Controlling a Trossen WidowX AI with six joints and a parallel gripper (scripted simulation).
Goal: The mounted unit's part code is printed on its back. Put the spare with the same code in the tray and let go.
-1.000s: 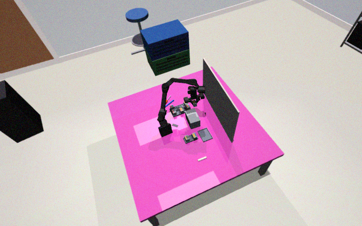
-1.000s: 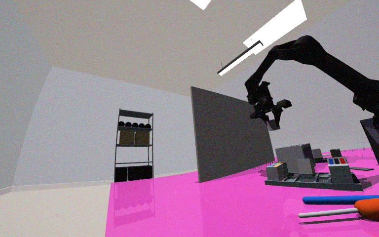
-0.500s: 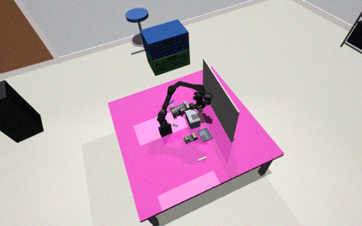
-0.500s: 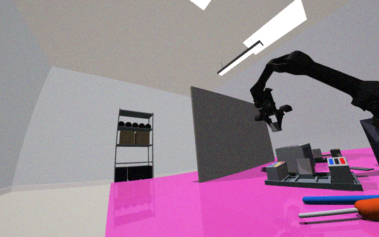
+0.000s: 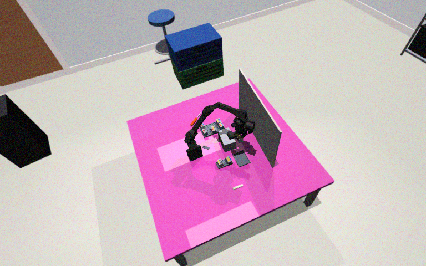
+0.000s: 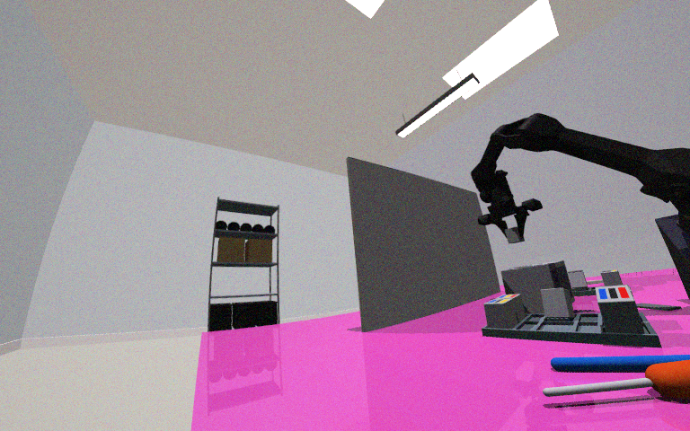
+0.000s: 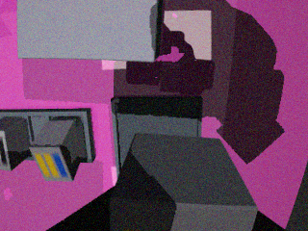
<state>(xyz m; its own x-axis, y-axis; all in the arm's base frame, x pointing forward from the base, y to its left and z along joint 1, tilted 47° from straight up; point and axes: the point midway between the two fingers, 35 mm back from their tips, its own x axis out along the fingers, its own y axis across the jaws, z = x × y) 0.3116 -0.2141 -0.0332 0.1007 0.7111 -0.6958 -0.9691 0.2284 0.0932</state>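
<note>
Now: the flat grey tray 180 mm below my gripper tip, 60 mm to the right of it and 20 mm behind it. The rest, counted from my gripper tip: rack 170 mm below, 160 mm behind, 20 mm to the right; then grey mounted unit 140 mm to the left, 130 mm below, 30 mm behind; then tall mirror panel 210 mm ahead, 80 mm to the left, 40 mm above.
</note>
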